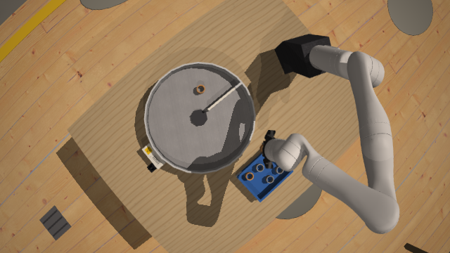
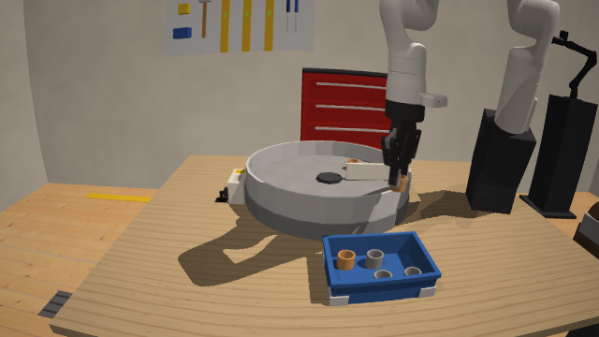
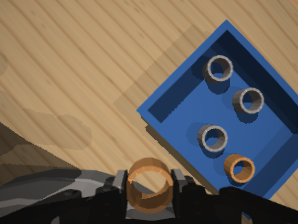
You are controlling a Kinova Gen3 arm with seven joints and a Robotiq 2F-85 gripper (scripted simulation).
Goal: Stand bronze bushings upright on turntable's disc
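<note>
Now: the grey turntable disc 220 mm to the right of my hand, 140 mm ahead of it and 110 mm below it. From my hand the other things lie so: blue crate: 130 mm below, 110 mm to the left, 30 mm ahead.
</note>
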